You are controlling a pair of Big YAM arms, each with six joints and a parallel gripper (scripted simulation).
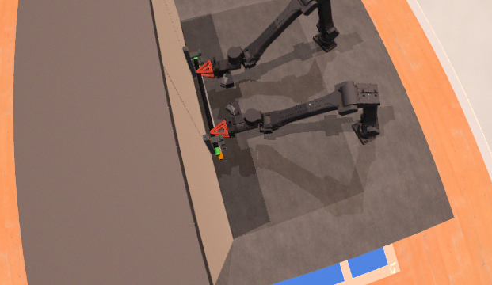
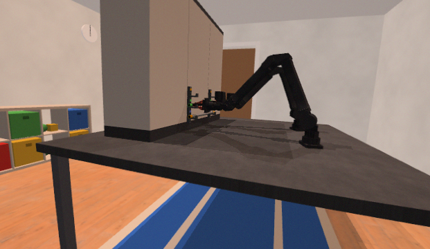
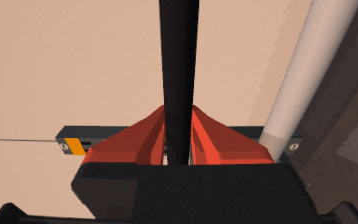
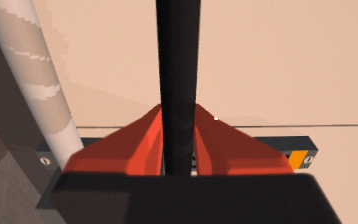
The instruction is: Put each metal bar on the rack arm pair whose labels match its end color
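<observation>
Right now the black bar is 15 cm to the right of my left hand and 1 cm behind it. From my left hand the other things lie so: beige wall unit: 27 cm above, 18 cm ahead, 14 cm to the right; silver bar: 15 cm to the right, 8 cm below, 1 cm behind.
</observation>
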